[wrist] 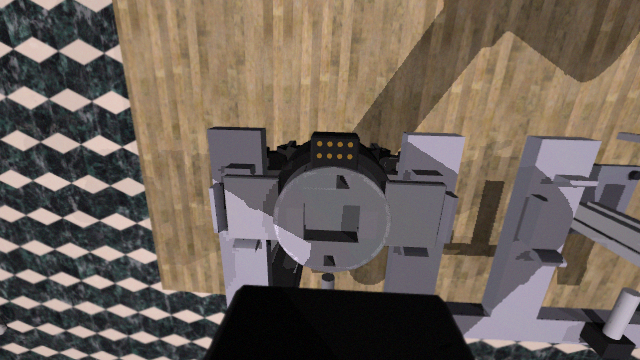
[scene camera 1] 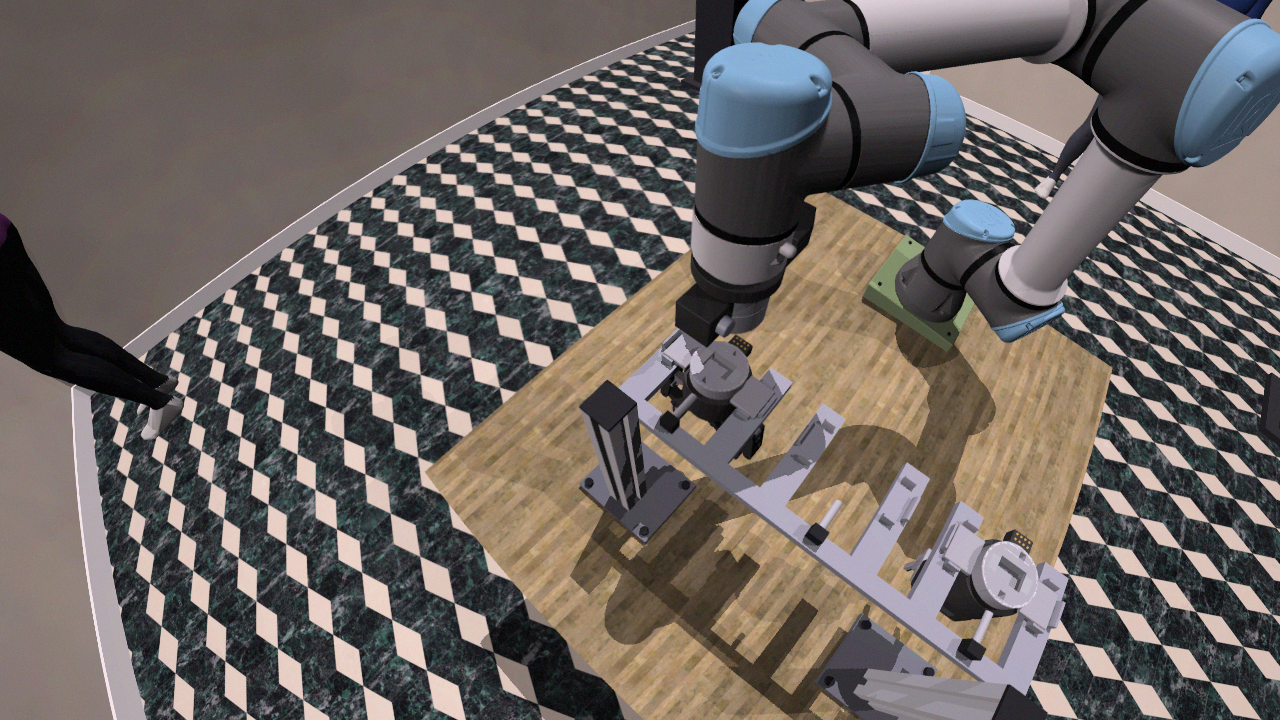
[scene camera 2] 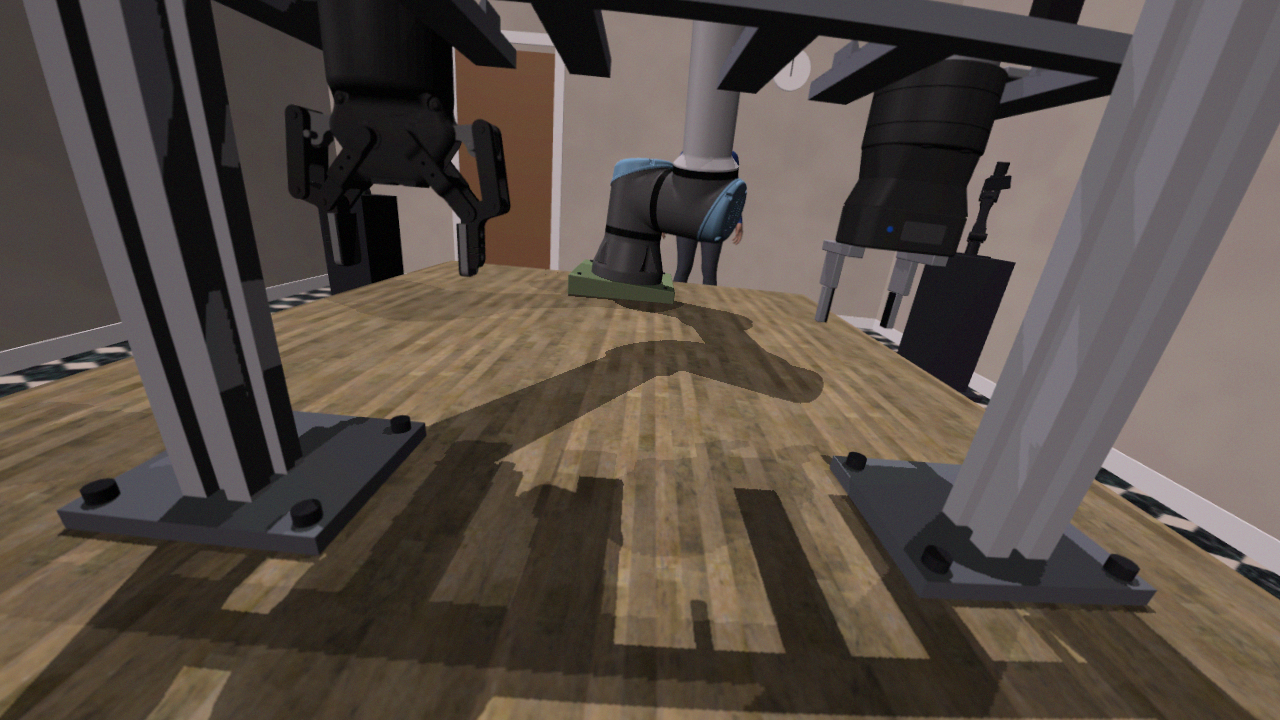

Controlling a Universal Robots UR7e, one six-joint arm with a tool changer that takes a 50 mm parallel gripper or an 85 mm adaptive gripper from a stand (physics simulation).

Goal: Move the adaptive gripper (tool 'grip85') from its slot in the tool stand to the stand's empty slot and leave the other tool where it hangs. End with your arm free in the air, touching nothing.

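Places are measured from the arm's base along level axes (x ahead, y left, z up), in metres.
Pixels of known places: arm's base at its link origin: [scene camera 1: 926,292] [scene camera 2: 626,276].
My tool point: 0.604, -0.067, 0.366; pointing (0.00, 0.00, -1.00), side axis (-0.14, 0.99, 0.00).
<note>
Ahead of a thing's pixels: the offset from my tool point to its top centre, as dx, dy, dz. "spot": to the spot under its first point.
The adaptive gripper [scene camera 2: 408,255] hangs in the tool stand's left slot in scene camera 2, its two black fingers apart and empty. Its round top plate {spot: -0.001, +0.001, -0.111} [scene camera 1: 720,371] [wrist: 332,200] is uncovered, with its side plates resting on the two fork arms. My arm's bare tool changer [scene camera 1: 741,308] carries no tool and is above that plate, with a gap between them. The tool stand [scene camera 1: 787,512] [scene camera 2: 984,31] [wrist: 500,331] has an empty middle slot, whose left fork arm [scene camera 1: 808,452] [wrist: 511,225] shows. The parallel gripper [scene camera 2: 855,311] hangs in the right slot, its fingers apart.
The left post [scene camera 1: 610,447] [scene camera 2: 192,268] stands close to the adaptive gripper. The right post {spot: +0.051, +0.409, -0.236} [scene camera 2: 1074,295] stands near the parallel gripper. A black-based pin {spot: +0.057, +0.188, -0.101} [scene camera 1: 816,533] [wrist: 620,315] rises at the middle slot. The arm's green base [scene camera 1: 884,284] [scene camera 2: 617,288] is behind the stand.
</note>
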